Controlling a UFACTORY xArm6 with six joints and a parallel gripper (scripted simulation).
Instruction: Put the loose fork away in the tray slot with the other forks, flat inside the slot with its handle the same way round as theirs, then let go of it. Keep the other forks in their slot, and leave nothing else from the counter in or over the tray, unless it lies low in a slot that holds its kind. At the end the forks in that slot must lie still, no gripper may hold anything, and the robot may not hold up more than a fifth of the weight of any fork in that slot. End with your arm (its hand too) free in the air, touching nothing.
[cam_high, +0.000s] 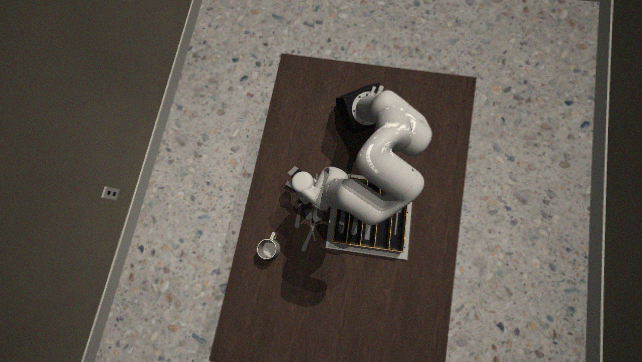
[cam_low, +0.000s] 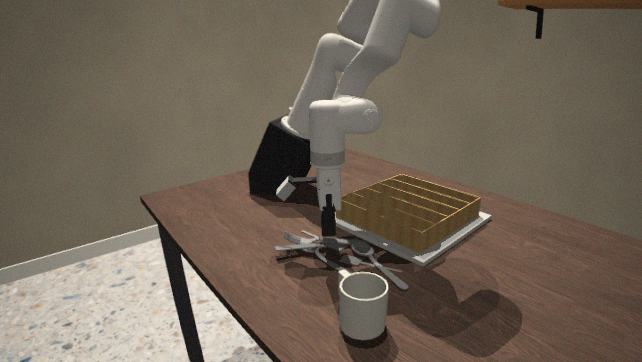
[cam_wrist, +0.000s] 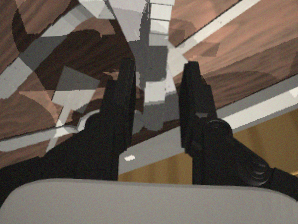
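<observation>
Right now the wooden slotted tray is 3 cm behind my hand, 26 cm to the left of it and 1 cm below it. Round my hand: white mug (28 cm ahead, 7 cm to the right, 2 cm below).
</observation>
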